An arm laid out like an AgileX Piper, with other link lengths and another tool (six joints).
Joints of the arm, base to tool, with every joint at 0 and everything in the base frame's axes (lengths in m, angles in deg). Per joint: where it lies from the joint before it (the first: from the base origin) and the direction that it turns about. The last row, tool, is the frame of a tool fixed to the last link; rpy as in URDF.
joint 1: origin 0 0 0.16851 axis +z
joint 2: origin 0 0 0 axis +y
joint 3: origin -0.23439 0 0.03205 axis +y
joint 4: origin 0.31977 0 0.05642 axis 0.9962 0 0.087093
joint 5: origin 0 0 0 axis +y
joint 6: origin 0.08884 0 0.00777 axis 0.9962 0 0.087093
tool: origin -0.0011 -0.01 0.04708 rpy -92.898 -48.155 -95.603
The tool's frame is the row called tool.
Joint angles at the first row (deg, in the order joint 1, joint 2, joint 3, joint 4, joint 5, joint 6):
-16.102, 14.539, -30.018, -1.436, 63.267, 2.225
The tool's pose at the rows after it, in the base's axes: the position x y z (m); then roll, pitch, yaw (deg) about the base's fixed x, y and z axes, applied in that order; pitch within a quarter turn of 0, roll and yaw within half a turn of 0:
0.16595, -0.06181, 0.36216, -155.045, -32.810, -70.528
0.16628, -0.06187, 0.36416, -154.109, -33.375, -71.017
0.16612, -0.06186, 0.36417, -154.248, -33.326, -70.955
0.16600, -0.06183, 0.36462, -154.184, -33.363, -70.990
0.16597, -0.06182, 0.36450, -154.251, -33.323, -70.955
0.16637, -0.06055, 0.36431, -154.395, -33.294, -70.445
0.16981, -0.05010, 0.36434, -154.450, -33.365, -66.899
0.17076, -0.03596, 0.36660, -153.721, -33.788, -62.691
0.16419, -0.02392, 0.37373, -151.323, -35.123, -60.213
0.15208, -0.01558, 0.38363, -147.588, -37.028, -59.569
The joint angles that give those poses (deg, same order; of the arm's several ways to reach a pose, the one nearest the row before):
-16.101, 14.594, -28.687, -1.476, 62.385, 2.225
-16.102, 14.593, -28.750, -1.476, 61.481, 2.224
-16.100, 14.594, -28.792, -1.508, 61.646, 2.227
-16.103, 14.594, -28.857, -1.504, 61.647, 2.223
-16.100, 14.594, -28.857, -1.507, 61.715, 2.227
-15.651, 14.591, -28.856, -1.556, 61.832, 2.226
-12.001, 14.595, -28.858, -1.732, 61.829, 2.338
-7.392, 13.853, -28.857, -1.730, 61.830, 2.336
-3.553, 11.413, -28.857, -1.733, 61.884, 2.339
-0.707, 7.845, -28.858, -1.735, 61.884, 2.340

